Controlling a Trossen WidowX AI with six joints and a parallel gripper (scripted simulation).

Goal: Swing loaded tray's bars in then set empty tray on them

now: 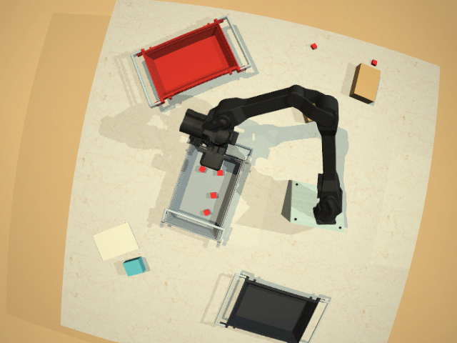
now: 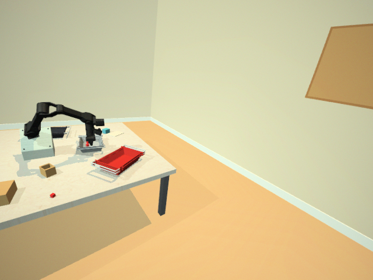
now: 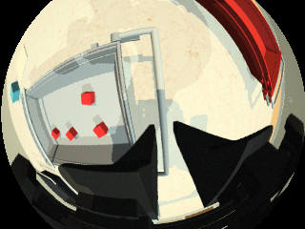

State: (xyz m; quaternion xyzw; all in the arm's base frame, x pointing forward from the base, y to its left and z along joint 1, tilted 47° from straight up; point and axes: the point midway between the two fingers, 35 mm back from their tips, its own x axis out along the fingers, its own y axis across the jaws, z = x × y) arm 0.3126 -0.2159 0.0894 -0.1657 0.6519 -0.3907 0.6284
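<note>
Now: the black tray 210 mm behind my gripper tip, 580 mm to the left of it and 40 mm below it. Round my gripper tip: cream flat pad (350 mm ahead, 370 mm to the left, 80 mm below); then teal cube (280 mm ahead, 440 mm to the left, 60 mm below); then wooden box (300 mm behind, 120 mm to the right, 70 mm below).
</note>
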